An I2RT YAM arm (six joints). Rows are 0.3 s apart.
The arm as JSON. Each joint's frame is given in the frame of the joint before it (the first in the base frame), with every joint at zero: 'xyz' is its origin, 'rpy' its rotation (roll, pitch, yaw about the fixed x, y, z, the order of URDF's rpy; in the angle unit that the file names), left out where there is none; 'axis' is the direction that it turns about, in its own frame. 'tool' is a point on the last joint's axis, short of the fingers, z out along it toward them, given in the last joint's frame.
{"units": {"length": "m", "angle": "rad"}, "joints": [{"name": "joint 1", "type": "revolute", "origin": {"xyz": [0.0, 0.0, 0.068]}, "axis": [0.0, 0.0, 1.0]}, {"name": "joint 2", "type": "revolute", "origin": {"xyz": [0.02, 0.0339, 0.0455]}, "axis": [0.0, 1.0, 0.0]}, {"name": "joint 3", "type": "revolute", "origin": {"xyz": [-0.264, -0.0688, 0.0]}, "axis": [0.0, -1.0, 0.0]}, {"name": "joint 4", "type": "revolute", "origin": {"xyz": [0.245, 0.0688, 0.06]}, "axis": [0.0, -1.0, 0.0]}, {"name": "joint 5", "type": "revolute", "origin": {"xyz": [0.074, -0.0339, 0.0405]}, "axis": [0.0, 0.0, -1.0]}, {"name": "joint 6", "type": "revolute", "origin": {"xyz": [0.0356, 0.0, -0.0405]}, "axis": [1.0, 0.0, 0.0]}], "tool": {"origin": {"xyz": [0.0, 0.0, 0.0], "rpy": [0.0, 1.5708, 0.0]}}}
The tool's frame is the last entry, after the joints.
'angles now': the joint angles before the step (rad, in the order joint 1, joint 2, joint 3, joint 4, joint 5, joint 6). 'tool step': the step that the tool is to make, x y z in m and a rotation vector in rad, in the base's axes. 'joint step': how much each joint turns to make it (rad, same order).
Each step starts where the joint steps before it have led.
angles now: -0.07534 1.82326 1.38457 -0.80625 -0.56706 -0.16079
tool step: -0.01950 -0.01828 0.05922 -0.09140 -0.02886 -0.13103
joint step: -0.04655 -0.11747 0.09272 -0.14536 0.11215 0.05530
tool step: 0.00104 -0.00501 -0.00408 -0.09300 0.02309 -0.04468
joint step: -0.00418 0.00799 -0.00002 -0.00265 0.10339 0.00192
